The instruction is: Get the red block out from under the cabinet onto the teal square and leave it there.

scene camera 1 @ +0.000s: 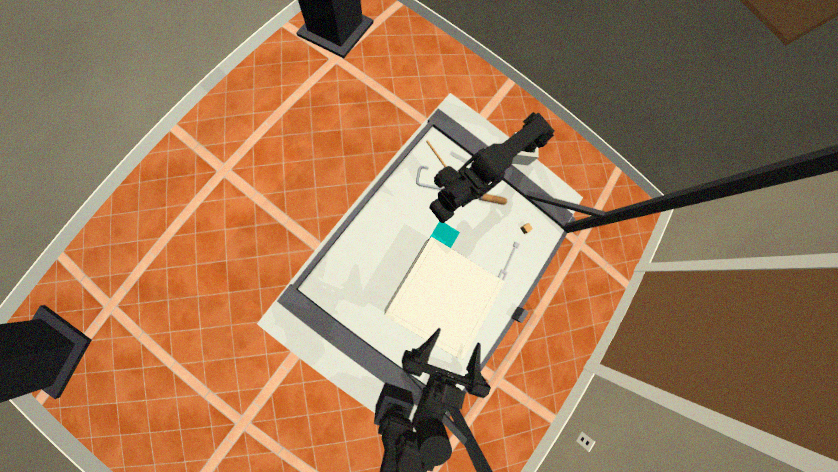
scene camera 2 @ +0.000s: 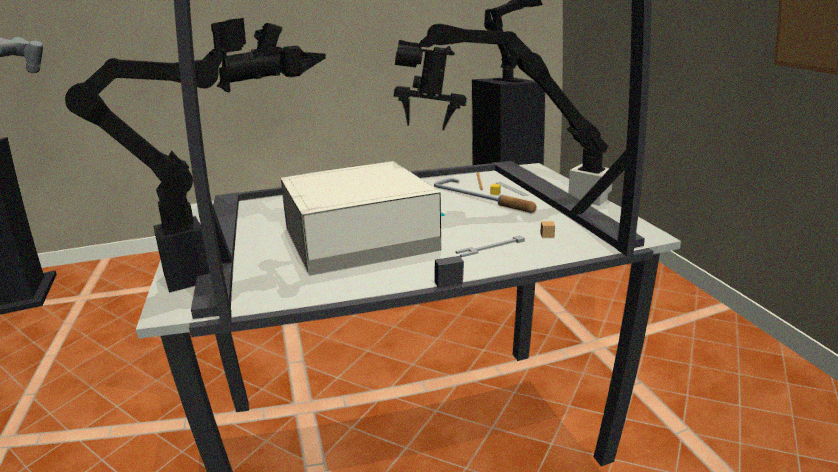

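Where they show: left gripper, fingertip midpoint: (scene camera 1: pixel 459 335) (scene camera 2: pixel 317 55); right gripper, fingertip midpoint: (scene camera 2: pixel 425 127); left arm's base, link origin: (scene camera 1: pixel 394 414) (scene camera 2: pixel 177 227); right arm's base, link origin: (scene camera 2: pixel 591 169).
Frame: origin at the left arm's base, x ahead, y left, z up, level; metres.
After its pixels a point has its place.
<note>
The pale box-shaped cabinet (scene camera 1: pixel 448 296) {x 0.419, y -0.023, z 0.016 m} (scene camera 2: pixel 363 196) {x 0.388, y -0.118, z 0.016 m} stands on the table. The teal square (scene camera 1: pixel 445 233) {x 0.641, y 0.040, z -0.118 m} lies flat beside it; a sliver of the square (scene camera 2: pixel 442 214) {x 0.664, y -0.002, z -0.118 m} shows past the cabinet's edge in scene camera 2. The red block does not show in either view. A hooked rod with a brown wooden handle (scene camera 1: pixel 494 199) {x 0.840, y -0.092, z -0.087 m} (scene camera 2: pixel 517 203) {x 0.834, y -0.103, z -0.093 m} lies on the table. My right gripper (scene camera 1: pixel 445 193) {x 0.673, y 0.083, z 0.097 m} (scene camera 2: pixel 426 127) {x 0.673, y 0.083, z 0.097 m} is open and empty, pointing down high above the table. My left gripper (scene camera 1: pixel 458 337) {x 0.352, y 0.000, z 0.315 m} (scene camera 2: pixel 324 56) {x 0.352, y 0.000, z 0.315 m} is open and empty, held level, high above the cabinet's end.
A grey forked tool (scene camera 1: pixel 509 259) {x 0.643, y -0.240, z -0.114 m} (scene camera 2: pixel 492 245) {x 0.636, y -0.244, z -0.114 m}, a tan block (scene camera 1: pixel 526 228) {x 0.783, y -0.258, z -0.089 m} (scene camera 2: pixel 547 229) {x 0.777, y -0.275, z -0.098 m}, a yellow block (scene camera 2: pixel 495 188) {x 0.880, y 0.045, z -0.099 m}, a thin wooden stick (scene camera 1: pixel 435 153) {x 0.934, y 0.196, z -0.113 m} (scene camera 2: pixel 479 180) {x 0.925, y 0.178, z -0.115 m} and a grey bar (scene camera 2: pixel 513 188) {x 0.963, y 0.060, z -0.117 m} lie about. A dark block (scene camera 1: pixel 519 313) {x 0.455, y -0.331, z -0.075 m} (scene camera 2: pixel 448 271) {x 0.443, y -0.351, z -0.080 m} sits at the table's edge. Dark frame posts (scene camera 2: pixel 636 134) {x 0.853, y -0.454, z 0.155 m} rise there.
</note>
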